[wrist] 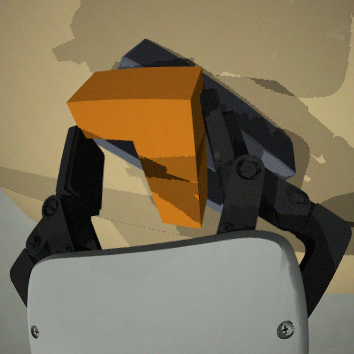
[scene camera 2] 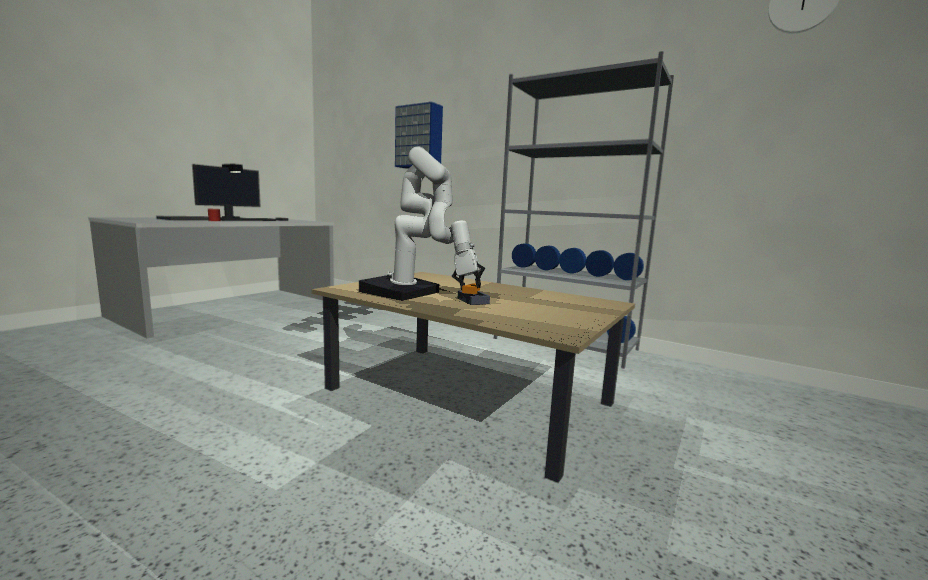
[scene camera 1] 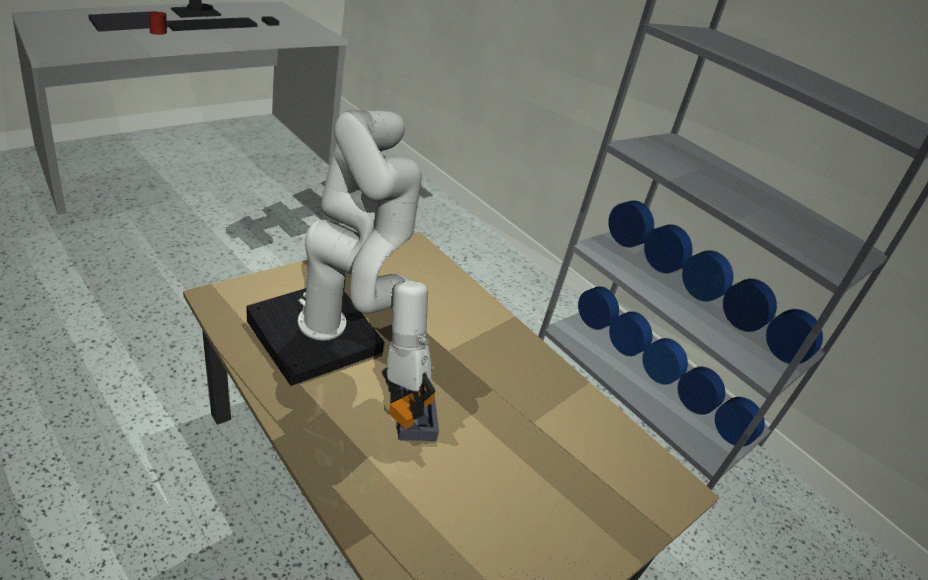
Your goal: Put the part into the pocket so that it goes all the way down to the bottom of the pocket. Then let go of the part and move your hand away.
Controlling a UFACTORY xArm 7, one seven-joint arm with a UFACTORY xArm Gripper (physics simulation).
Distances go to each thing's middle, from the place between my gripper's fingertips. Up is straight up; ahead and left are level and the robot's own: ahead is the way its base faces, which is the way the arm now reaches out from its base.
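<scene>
Dark grey pocket block (scene camera 1: 425, 428): my hand 4 cm above it, 5 cm to the right of it, 1 cm past it. Orange L-shaped block (wrist: 158, 108): 3 cm to the left of my hand.
</scene>
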